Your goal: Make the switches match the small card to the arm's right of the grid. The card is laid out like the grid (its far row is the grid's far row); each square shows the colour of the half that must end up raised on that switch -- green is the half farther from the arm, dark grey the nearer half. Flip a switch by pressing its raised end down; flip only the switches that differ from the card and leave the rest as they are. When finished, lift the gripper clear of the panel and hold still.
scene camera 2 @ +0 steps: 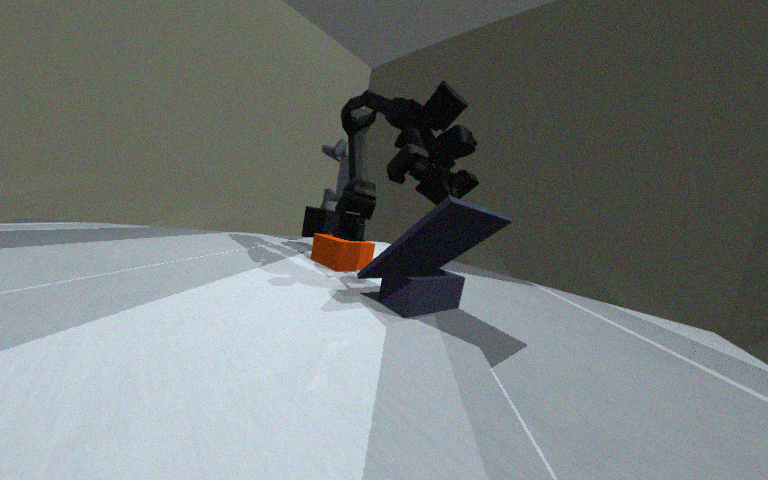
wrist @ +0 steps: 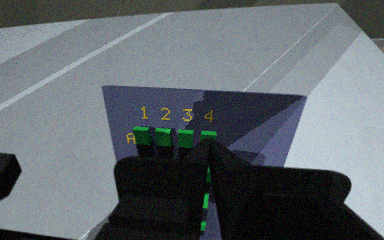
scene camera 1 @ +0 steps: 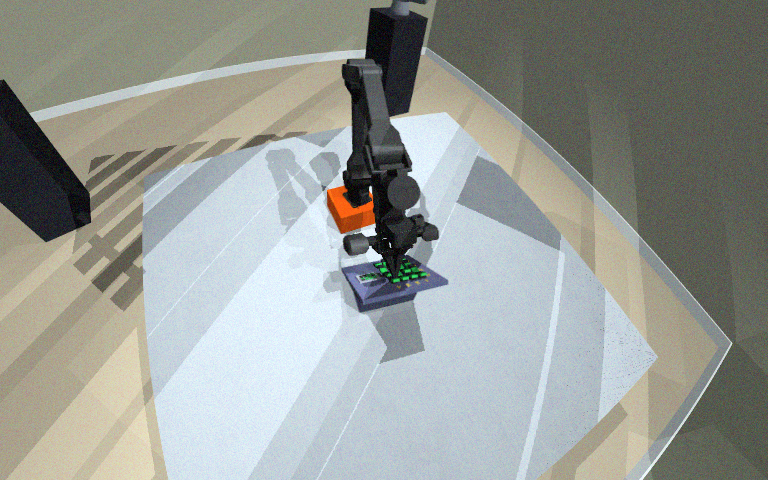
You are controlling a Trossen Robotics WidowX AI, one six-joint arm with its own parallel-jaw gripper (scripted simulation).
Labels:
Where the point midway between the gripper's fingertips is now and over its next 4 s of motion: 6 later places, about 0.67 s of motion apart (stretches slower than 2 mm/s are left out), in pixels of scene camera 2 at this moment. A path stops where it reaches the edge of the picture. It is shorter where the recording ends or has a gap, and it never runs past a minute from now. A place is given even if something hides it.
The gripper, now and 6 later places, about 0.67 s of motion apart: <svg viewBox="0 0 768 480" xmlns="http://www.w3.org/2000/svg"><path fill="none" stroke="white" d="M455 216L456 217L457 219L441 202L446 228L450 238L451 239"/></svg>

